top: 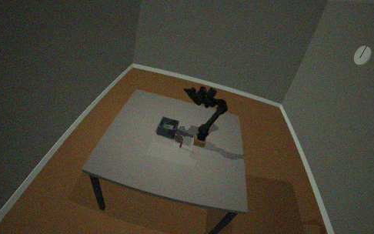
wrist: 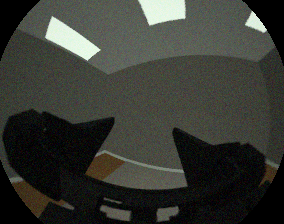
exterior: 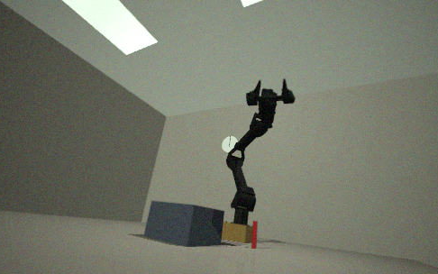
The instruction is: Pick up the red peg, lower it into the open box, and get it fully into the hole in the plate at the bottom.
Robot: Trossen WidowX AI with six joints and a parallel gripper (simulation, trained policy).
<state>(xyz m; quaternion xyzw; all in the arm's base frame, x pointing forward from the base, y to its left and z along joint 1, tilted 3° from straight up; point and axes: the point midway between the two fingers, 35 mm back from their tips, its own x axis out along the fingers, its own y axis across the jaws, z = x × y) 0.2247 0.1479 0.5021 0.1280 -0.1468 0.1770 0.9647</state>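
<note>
My gripper tip is 70 mm past the red peg, 60 mm to the left of it and 540 mm above it. Also, from my gripper tip: dark blue box (80 mm ahead, 220 mm to the right, 550 mm below); then grey plate (80 mm ahead, 220 mm to the right, 530 mm below).
</note>
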